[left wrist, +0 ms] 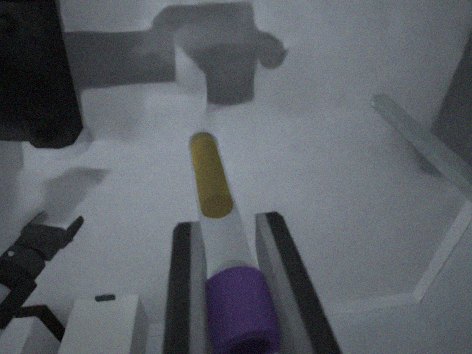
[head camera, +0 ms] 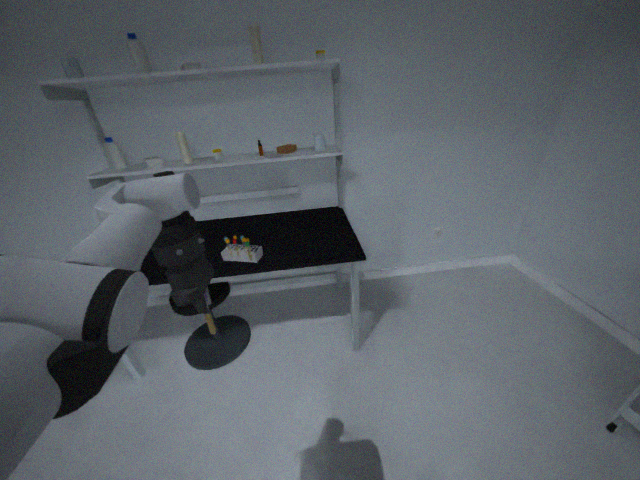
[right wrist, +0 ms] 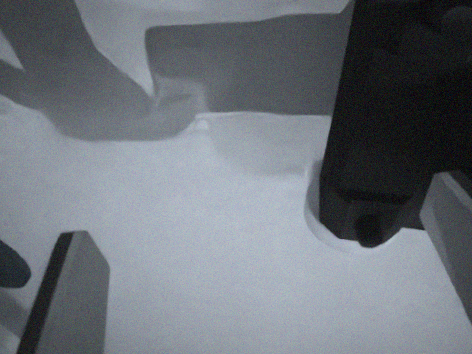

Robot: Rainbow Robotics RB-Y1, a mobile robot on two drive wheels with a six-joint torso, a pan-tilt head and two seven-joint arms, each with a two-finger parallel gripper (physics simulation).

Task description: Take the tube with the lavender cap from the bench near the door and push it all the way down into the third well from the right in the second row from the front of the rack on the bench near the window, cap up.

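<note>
My left gripper is shut on the tube with the lavender cap. The cap looks purple and sits between the fingers in the left wrist view; the clear tube with yellow contents points away from the camera. In the head camera the tube hangs in front of the bench, its lower end over the stool's base. The white rack stands on the black bench top, to the right of the left gripper, and holds several tubes with coloured caps. Its single wells are too small to tell. My right gripper is open and empty.
A stool with a round dark base stands in front of the bench, its seat partly behind the left gripper. Two shelves with bottles are above the bench. A bench leg stands at its right end. A cart's corner shows at the right.
</note>
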